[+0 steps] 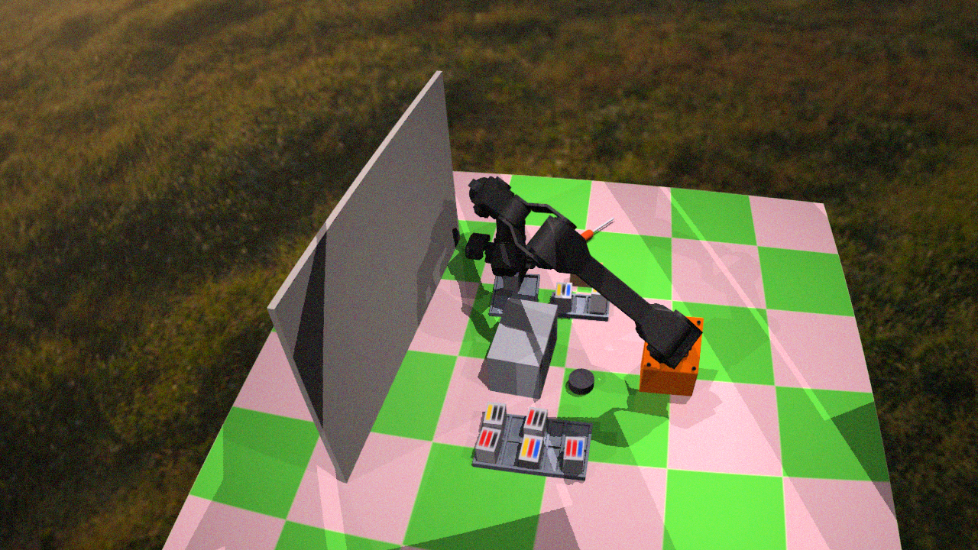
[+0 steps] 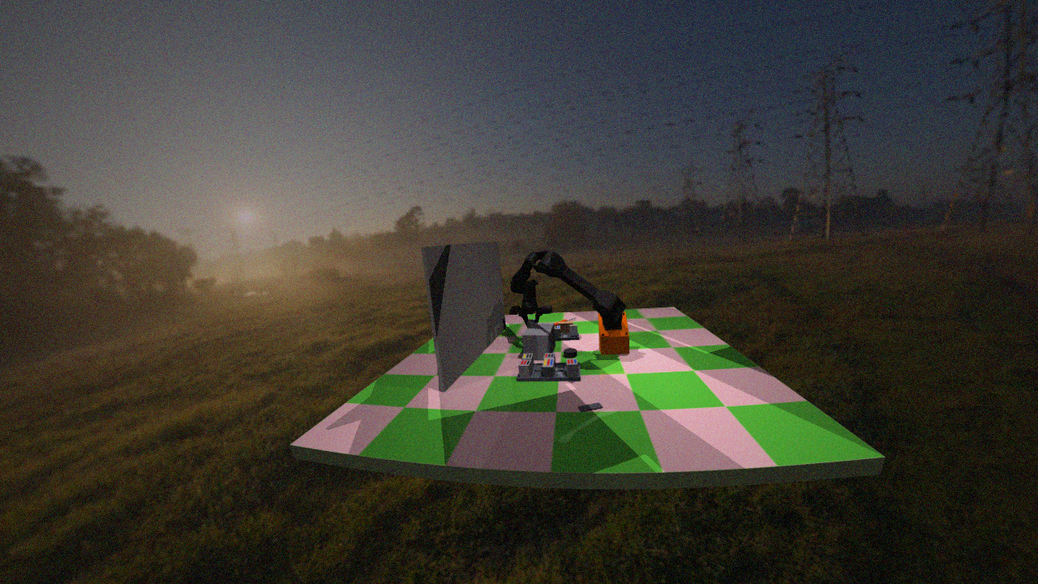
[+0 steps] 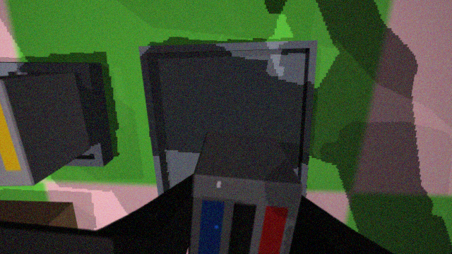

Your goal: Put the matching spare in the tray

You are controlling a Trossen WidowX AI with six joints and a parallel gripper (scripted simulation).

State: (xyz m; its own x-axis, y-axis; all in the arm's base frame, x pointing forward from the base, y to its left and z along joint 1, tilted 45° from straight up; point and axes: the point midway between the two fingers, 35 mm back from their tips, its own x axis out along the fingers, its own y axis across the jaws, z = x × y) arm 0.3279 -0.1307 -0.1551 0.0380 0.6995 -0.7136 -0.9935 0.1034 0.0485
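Now: gripper tip 4 cm above the grey tray. Also, from my gripper tip: rack: 15 cm behind, 4 cm below, 3 cm to the left; then brown block: 15 cm behind, 6 cm to the right, 2 cm below; then grey spare: 2 cm above.
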